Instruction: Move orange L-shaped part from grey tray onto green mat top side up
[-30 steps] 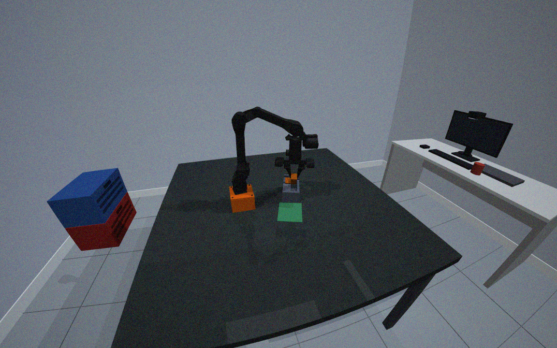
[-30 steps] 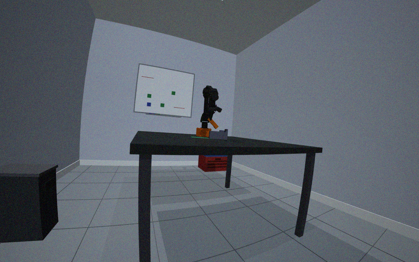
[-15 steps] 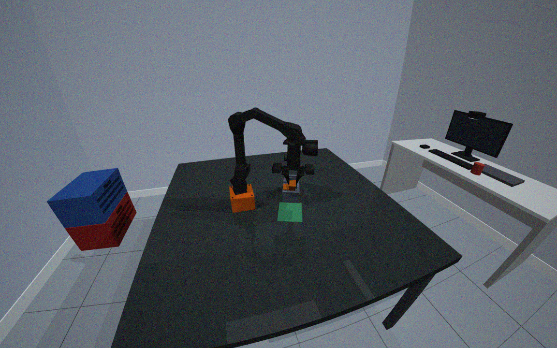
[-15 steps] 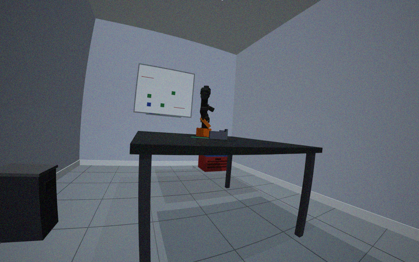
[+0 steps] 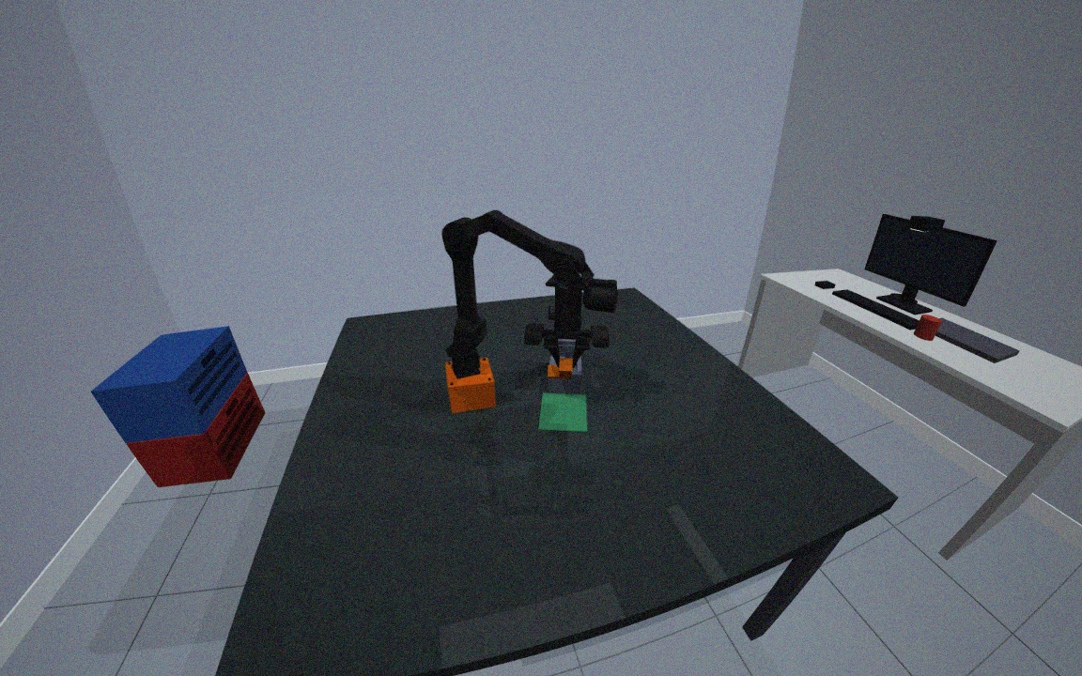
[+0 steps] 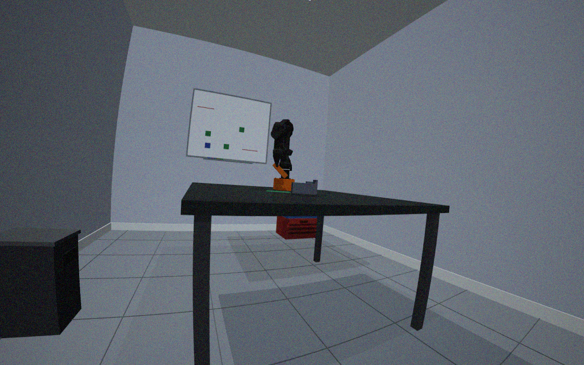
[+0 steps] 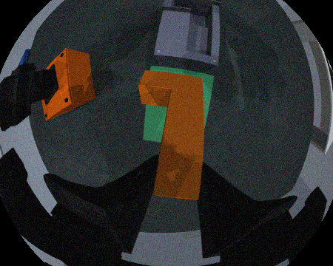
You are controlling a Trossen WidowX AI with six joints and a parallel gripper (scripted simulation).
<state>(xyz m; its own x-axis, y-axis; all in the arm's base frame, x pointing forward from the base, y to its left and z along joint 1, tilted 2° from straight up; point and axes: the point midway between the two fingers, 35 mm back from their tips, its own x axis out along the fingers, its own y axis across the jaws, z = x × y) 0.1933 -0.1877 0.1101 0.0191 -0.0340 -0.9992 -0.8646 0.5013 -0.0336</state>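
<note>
The green mat lies 1 cm ahead of my gripper tip, 2 cm to the left of it and 17 cm below it. From my gripper tip the other things lie so: orange L-shaped part 4 cm to the left, 3 cm below.
</note>
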